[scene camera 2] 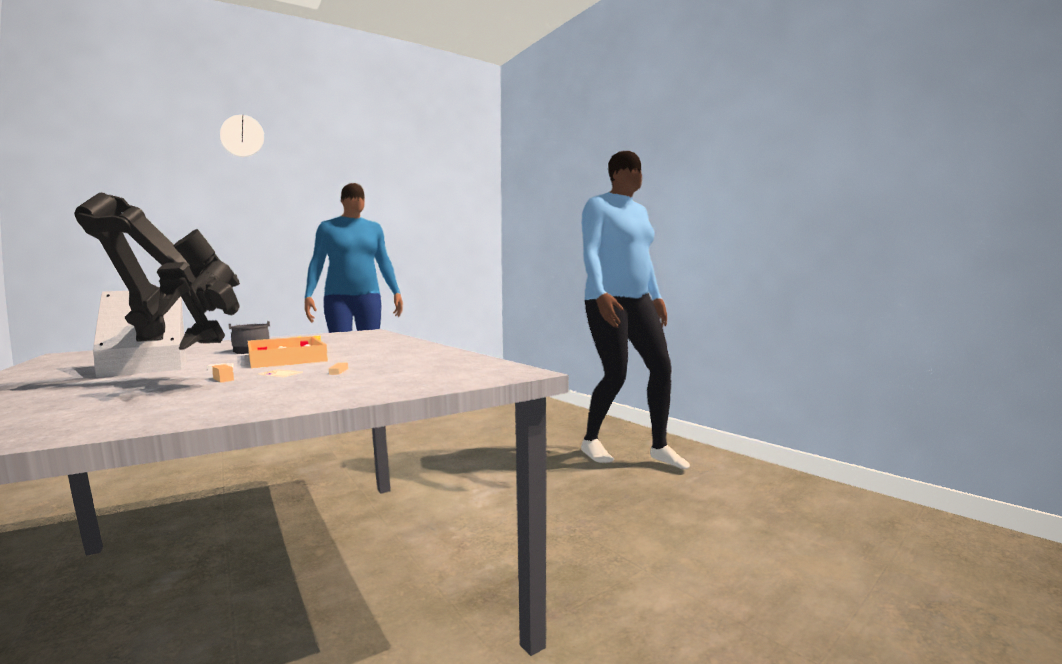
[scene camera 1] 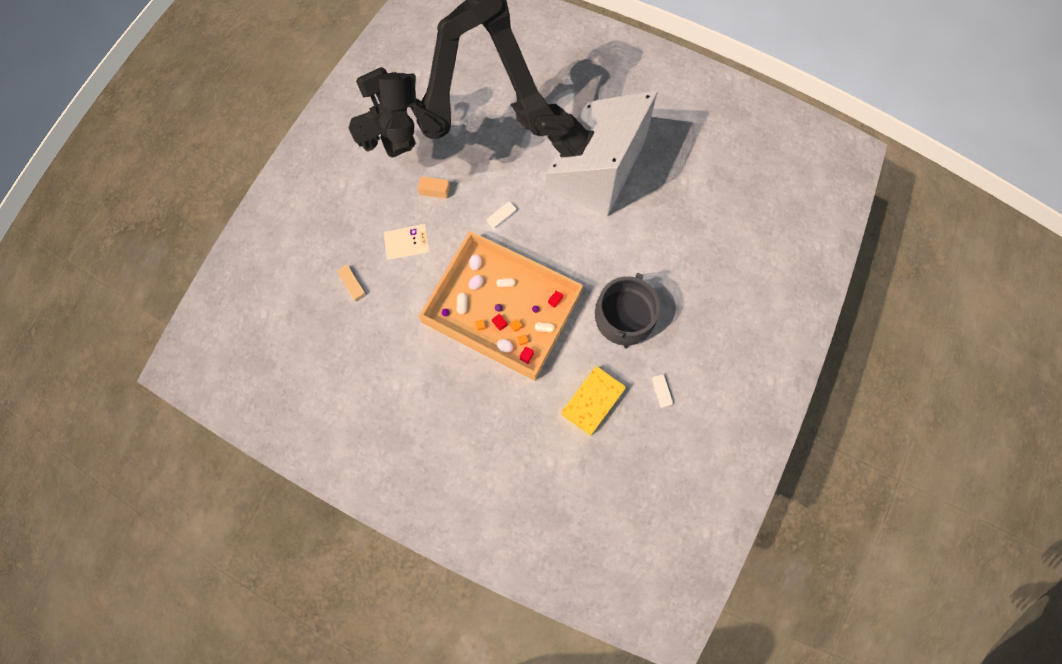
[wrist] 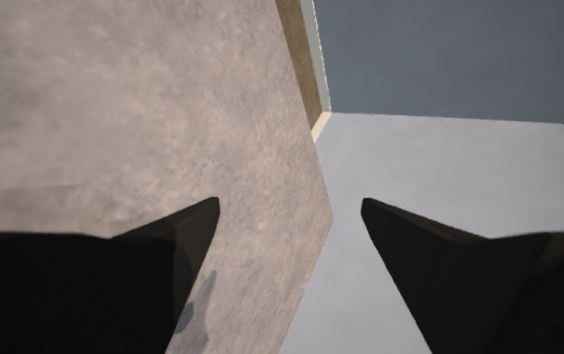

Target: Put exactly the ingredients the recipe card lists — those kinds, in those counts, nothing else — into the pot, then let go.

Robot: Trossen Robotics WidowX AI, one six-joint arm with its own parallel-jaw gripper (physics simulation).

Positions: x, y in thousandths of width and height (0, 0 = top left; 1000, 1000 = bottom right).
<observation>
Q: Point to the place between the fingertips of my gripper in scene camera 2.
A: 161, 502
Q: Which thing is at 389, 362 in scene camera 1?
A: A recipe card.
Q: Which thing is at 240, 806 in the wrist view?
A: My gripper.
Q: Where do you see a dark pot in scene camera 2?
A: At 226, 504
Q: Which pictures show the dark pot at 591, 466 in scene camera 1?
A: Scene camera 2 and scene camera 1 only.
</observation>
